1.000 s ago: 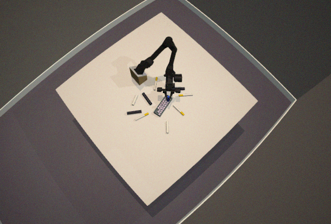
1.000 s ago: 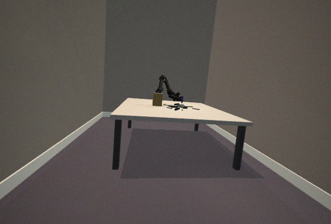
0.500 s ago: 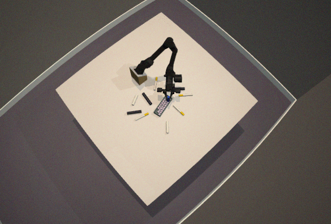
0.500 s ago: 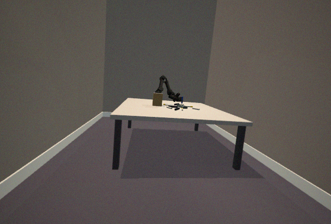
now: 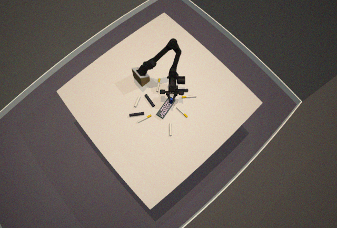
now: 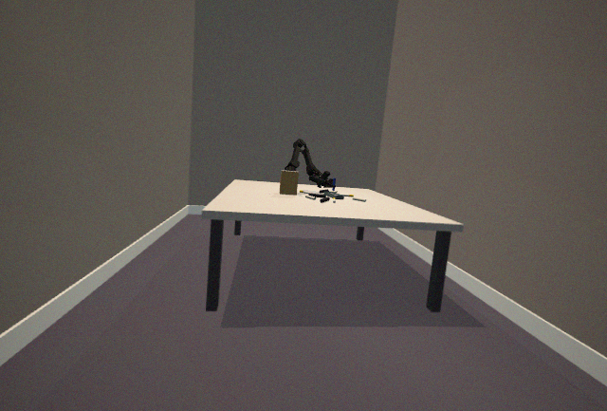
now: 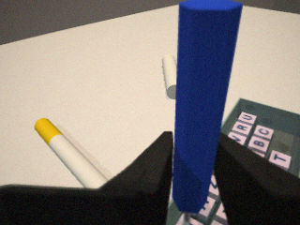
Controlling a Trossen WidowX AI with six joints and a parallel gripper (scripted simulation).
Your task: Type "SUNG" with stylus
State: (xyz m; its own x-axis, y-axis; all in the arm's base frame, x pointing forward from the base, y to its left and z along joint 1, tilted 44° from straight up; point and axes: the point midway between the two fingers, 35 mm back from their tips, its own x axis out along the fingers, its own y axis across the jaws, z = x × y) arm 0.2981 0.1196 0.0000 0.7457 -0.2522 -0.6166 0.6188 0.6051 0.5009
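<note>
The S key lies 60 mm to the right of my gripper tip, 60 mm below it and 10 mm ahead of it. Round my gripper tip: blue stylus 20 mm below, 10 mm to the left, 10 mm behind.
</note>
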